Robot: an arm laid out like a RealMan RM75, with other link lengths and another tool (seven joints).
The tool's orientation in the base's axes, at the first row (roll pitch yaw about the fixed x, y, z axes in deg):
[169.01 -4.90 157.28]
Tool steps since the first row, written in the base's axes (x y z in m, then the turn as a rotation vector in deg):
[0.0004 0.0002 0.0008 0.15 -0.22 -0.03]
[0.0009 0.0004 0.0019 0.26 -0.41 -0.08]
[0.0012 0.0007 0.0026 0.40 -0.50 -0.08]
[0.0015 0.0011 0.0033 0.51 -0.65 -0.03]
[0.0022 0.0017 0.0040 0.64 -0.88 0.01]
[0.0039 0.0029 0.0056 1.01 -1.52 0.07]
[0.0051 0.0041 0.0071 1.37 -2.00 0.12]
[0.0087 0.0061 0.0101 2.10 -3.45 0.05]
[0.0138 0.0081 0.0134 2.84 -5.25 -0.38]
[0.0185 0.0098 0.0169 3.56 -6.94 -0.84]
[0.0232 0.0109 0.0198 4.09 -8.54 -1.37]
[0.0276 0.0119 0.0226 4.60 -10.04 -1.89]
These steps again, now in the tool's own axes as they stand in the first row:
[-0.0002 0.0005 -0.0007 -0.23 -0.14 -0.02]
[-0.0005 0.0011 -0.0018 -0.40 -0.28 -0.01]
[-0.0006 0.0016 -0.0024 -0.57 -0.31 -0.03]
[-0.0007 0.0022 -0.0030 -0.72 -0.39 -0.11]
[-0.0010 0.0032 -0.0036 -0.93 -0.54 -0.20]
[-0.0020 0.0052 -0.0049 -1.51 -0.96 -0.39]
[-0.0025 0.0070 -0.0061 -2.02 -1.24 -0.54]
[-0.0048 0.0108 -0.0086 -3.25 -2.26 -0.78]
[-0.0084 0.0153 -0.0115 -4.66 -3.67 -0.73]
[-0.0118 0.0193 -0.0146 -6.01 -5.00 -0.64]
[-0.0154 0.0227 -0.0172 -7.16 -6.33 -0.45]
[-0.0189 0.0259 -0.0197 -8.25 -7.57 -0.26]

